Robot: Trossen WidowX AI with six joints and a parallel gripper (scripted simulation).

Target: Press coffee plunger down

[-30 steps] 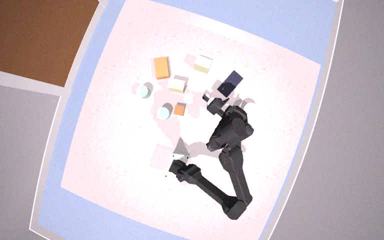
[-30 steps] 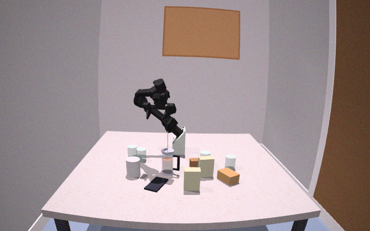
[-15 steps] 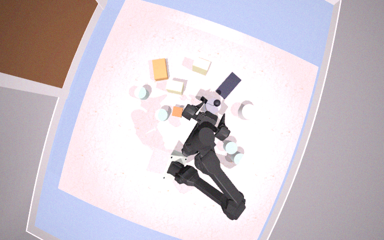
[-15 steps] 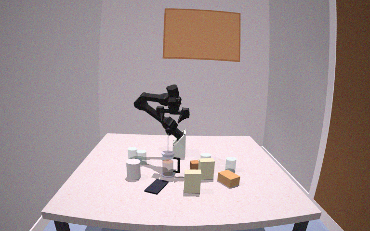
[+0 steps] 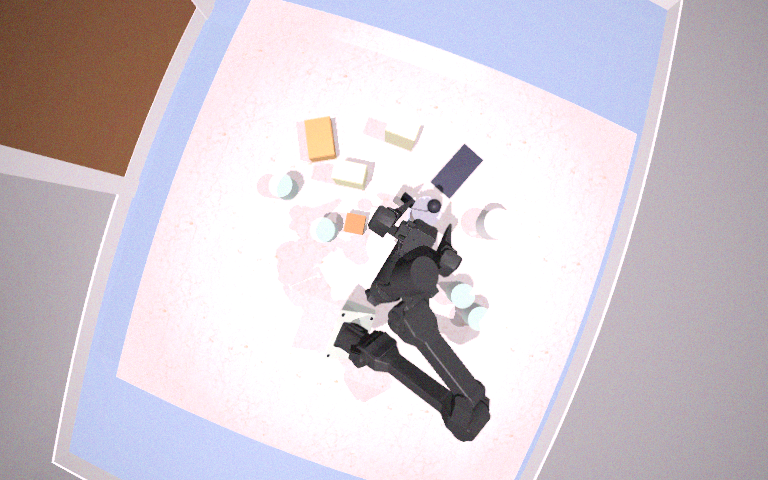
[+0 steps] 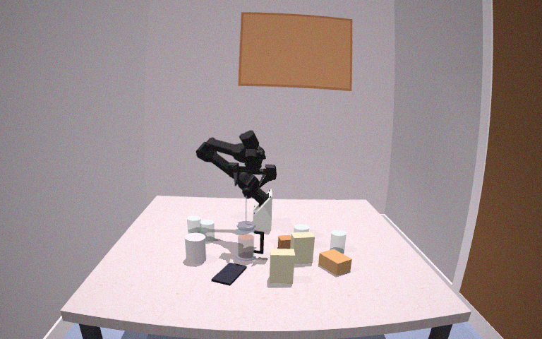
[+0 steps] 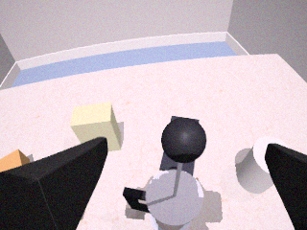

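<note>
Right now the coffee press is 15 cm below my gripper tip, 2 cm ahead of it and 1 cm to the left of it. Also, from my gripper tip: dark tablet: 28 cm below, 17 cm ahead, 5 cm to the right; then white cylinder: 24 cm below, 19 cm to the right, 7 cm ahead.
</note>
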